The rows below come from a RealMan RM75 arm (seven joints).
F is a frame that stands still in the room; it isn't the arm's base.
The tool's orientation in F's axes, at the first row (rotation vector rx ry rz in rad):
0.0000 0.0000 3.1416
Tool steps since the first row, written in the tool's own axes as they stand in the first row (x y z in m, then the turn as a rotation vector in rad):
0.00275 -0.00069 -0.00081 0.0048 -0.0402 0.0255
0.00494 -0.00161 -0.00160 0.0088 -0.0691 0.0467
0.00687 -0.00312 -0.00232 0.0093 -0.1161 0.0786
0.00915 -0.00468 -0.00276 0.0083 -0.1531 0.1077
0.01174 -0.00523 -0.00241 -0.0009 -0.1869 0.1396
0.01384 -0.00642 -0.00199 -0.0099 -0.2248 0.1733
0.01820 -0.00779 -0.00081 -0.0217 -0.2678 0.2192
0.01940 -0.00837 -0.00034 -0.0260 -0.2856 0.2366
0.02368 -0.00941 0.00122 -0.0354 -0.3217 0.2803
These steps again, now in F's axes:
-0.00275 0.00069 -0.00081 -0.0048 0.0402 0.0255
-0.00494 0.00161 -0.00160 -0.0088 0.0691 0.0467
-0.00687 0.00312 -0.00232 -0.0093 0.1161 0.0786
-0.00915 0.00468 -0.00276 -0.0083 0.1531 0.1077
-0.01174 0.00523 -0.00241 0.0009 0.1869 0.1396
-0.01384 0.00642 -0.00199 0.0099 0.2248 0.1733
-0.01820 0.00779 -0.00081 0.0217 0.2678 0.2192
-0.01940 0.00837 -0.00034 0.0260 0.2856 0.2366
-0.02368 0.00941 0.00122 0.0354 0.3217 0.2803

